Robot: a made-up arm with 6 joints. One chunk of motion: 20 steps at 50 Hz.
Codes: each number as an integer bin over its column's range. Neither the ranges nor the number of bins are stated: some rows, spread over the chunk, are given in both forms.
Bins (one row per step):
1: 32 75 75 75 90 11
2: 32 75 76 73 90 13
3: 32 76 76 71 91 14
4: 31 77 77 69 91 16
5: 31 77 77 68 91 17
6: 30 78 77 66 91 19
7: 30 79 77 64 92 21
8: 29 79 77 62 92 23
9: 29 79 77 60 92 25
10: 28 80 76 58 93 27
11: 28 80 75 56 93 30
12: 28 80 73 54 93 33
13: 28 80 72 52 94 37
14: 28 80 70 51 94 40
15: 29 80 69 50 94 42
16: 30 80 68 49 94 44
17: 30 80 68 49 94 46
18: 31 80 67 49 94 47
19: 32 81 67 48 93 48
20: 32 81 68 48 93 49
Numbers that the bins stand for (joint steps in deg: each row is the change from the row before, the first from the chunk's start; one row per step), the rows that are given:
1: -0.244 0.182 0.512 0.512 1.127 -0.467
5: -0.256 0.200 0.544 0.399 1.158 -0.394
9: -0.278 0.218 0.544 0.270 1.188 -0.297
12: -0.289 0.227 0.480 0.173 1.218 -0.200
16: -0.267 0.227 0.399 0.092 1.248 -0.067
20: -0.244 0.236 0.399 0.076 1.218 -0.006
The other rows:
2: -0.244 0.182 0.528 0.480 1.127 -0.442
3: -0.244 0.191 0.528 0.447 1.158 -0.430
4: -0.256 0.200 0.544 0.415 1.158 -0.406
6: -0.267 0.209 0.544 0.367 1.158 -0.370
7: -0.267 0.218 0.544 0.334 1.188 -0.345
8: -0.278 0.218 0.544 0.302 1.188 -0.321
10: -0.289 0.227 0.528 0.237 1.218 -0.273
11: -0.289 0.227 0.512 0.205 1.218 -0.236
13: -0.289 0.227 0.464 0.140 1.248 -0.152
14: -0.289 0.227 0.431 0.124 1.248 -0.115
15: -0.278 0.227 0.415 0.108 1.248 -0.091
17: -0.267 0.227 0.399 0.092 1.248 -0.042
18: -0.256 0.227 0.383 0.092 1.248 -0.030
19: -0.244 0.236 0.383 0.076 1.218 -0.018

